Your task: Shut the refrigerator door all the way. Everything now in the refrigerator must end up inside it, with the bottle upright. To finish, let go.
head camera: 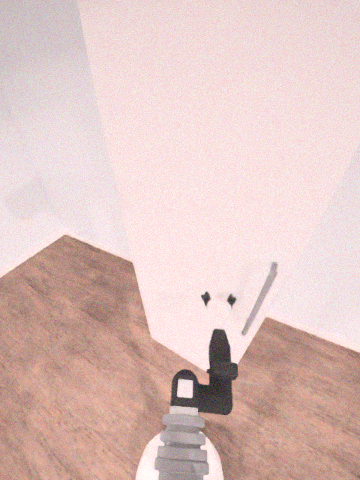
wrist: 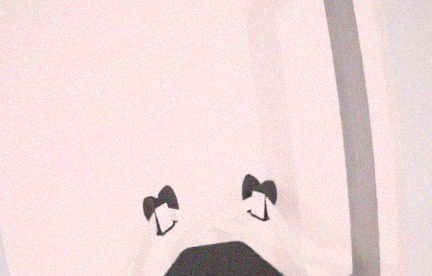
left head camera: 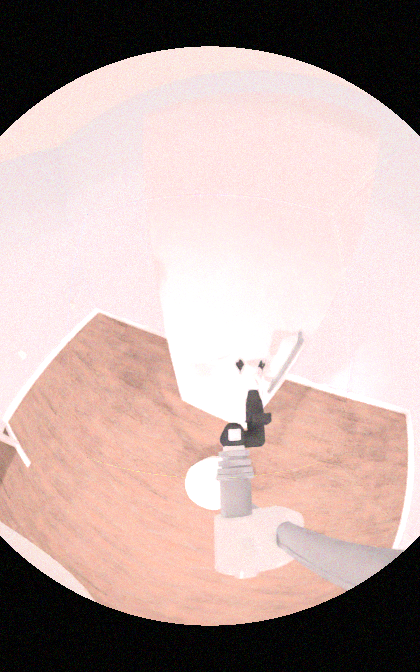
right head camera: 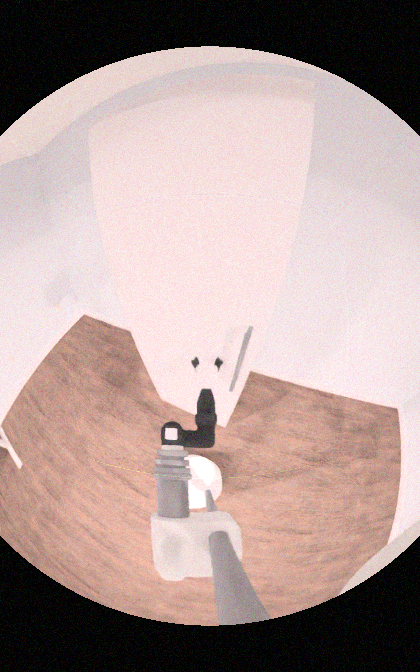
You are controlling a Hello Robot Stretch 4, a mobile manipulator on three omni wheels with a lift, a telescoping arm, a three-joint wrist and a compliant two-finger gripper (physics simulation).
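Where they show: gripper, fingertip midpoint: (head camera: 218, 292) (wrist: 209, 194) (left head camera: 249, 359); robot's base, link origin: (left head camera: 213, 481).
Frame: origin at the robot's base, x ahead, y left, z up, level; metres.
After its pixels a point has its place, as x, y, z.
The refrigerator's white door (head camera: 220, 150) @(0.546, -0.057, 1.414) (left head camera: 235, 220) @(0.576, 0.002, 1.437) (right head camera: 200, 200) (wrist: 125, 100) @(0.563, -0.024, 1.057) fills much of the head views and the wrist view. Its long grey upright handle (head camera: 260, 298) @(0.406, -0.199, 1.069) (left head camera: 287, 362) @(0.406, -0.199, 1.064) (right head camera: 242, 358) (wrist: 352, 100) @(0.405, -0.200, 1.016) is near the door's right edge. My gripper (head camera: 218, 299) @(0.503, -0.106, 0.947) (left head camera: 250, 365) @(0.503, -0.106, 0.947) (right head camera: 207, 362) (wrist: 209, 194) @(0.503, -0.106, 0.947) is open and empty, its two dark fingertips apart in front of the door, left of the handle. I cannot tell whether the tips touch the door. No gap shows at the door's edge, but I cannot tell whether it is fully shut. The inside and the bottle are hidden.
Brown wooden floor (head camera: 75, 350) @(0.579, 0.851, -0.028) (left head camera: 135, 440) @(0.307, 0.655, -0.027) (right head camera: 300, 450) lies around the refrigerator's foot. Pale walls stand on both sides of it, with a room corner at the left. A white rounded shape (left head camera: 200, 482) @(0.006, 0.096, 0.187) (right head camera: 205, 475) shows beside my arm, low in the head views.
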